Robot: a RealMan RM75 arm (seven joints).
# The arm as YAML. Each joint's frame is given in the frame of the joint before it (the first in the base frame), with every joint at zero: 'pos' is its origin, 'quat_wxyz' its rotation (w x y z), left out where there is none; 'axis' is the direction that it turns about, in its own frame. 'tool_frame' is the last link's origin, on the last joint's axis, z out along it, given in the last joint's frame.
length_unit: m
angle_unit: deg
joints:
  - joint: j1
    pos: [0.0, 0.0, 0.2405]
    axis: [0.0, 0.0, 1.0]
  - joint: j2
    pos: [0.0, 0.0, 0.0]
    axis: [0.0, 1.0, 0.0]
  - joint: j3
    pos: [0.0, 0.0, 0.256]
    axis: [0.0, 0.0, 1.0]
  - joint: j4
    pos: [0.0, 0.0, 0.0]
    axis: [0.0, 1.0, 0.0]
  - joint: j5
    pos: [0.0, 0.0, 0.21]
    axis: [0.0, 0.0, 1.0]
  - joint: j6
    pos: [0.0, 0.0, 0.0]
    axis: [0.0, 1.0, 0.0]
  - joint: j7
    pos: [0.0, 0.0, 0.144]
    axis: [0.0, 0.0, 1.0]
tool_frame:
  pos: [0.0, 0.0, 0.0]
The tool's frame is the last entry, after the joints.
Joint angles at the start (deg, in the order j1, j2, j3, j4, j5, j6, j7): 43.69 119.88 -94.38 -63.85 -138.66 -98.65 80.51
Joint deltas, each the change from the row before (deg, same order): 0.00 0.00 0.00 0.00 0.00 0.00 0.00; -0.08 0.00 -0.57 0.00 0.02 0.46 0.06; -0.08 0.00 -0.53 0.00 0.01 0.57 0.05; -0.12 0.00 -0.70 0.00 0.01 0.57 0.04; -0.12 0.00 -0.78 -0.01 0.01 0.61 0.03; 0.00 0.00 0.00 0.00 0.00 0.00 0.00; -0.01 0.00 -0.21 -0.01 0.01 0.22 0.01; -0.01 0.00 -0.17 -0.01 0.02 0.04 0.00; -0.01 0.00 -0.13 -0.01 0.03 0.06 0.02; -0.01 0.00 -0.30 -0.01 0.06 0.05 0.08
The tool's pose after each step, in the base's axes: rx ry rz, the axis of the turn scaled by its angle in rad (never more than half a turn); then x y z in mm. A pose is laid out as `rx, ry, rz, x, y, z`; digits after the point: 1 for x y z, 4 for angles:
2.5802, 0.7764, 0.6199, 156.5, 307.8, -65.6
2.5783, 0.7831, 0.6247, 156.9, 307.4, -67.0
2.5787, 0.7907, 0.6292, 157.1, 307.3, -68.5
2.5761, 0.7993, 0.6349, 157.7, 306.8, -70.4
2.5727, 0.8096, 0.6412, 158.3, 306.2, -72.3
2.5727, 0.8096, 0.6412, 158.3, 306.2, -72.3
2.5726, 0.8135, 0.6427, 158.2, 306.2, -72.9
2.5704, 0.8155, 0.6437, 158.3, 305.9, -73.3
2.5694, 0.8169, 0.6442, 158.3, 305.7, -73.6
2.5660, 0.8184, 0.6458, 158.3, 305.1, -74.2

